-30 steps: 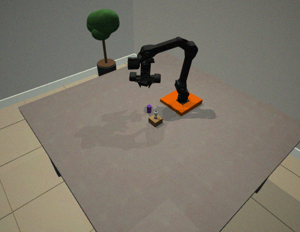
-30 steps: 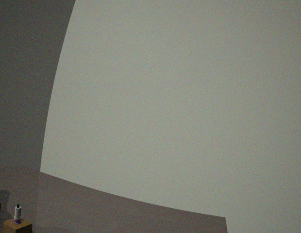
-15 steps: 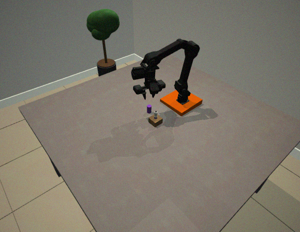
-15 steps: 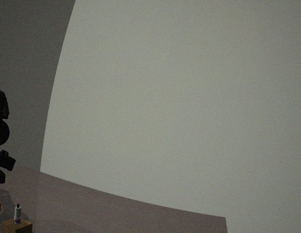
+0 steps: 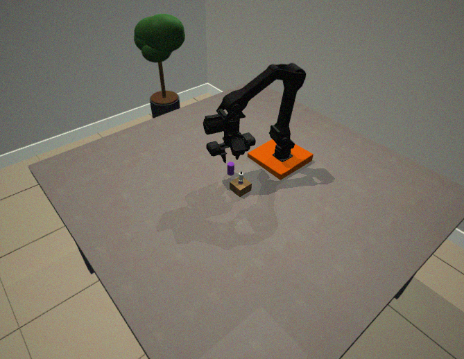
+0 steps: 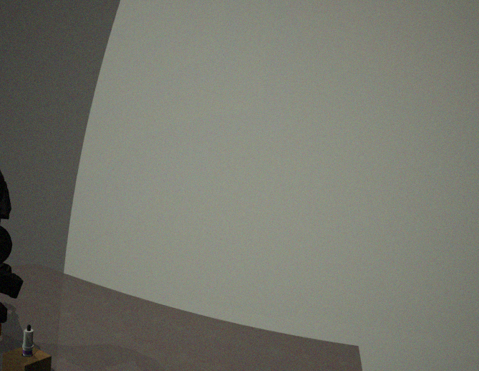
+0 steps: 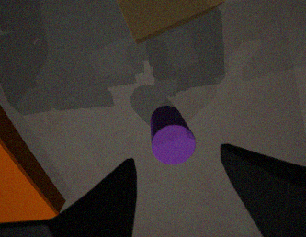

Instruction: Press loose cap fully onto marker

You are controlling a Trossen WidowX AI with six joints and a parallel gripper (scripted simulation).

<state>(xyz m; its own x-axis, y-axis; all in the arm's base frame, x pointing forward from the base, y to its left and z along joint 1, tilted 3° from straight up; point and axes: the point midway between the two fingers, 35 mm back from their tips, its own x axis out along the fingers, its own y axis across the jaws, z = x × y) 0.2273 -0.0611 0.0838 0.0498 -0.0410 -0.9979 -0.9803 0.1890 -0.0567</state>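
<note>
Now: the purple cap 40 mm below my gripper tip. Also, from my gripper tip: white marker: 30 mm ahead, 100 mm to the left.
</note>
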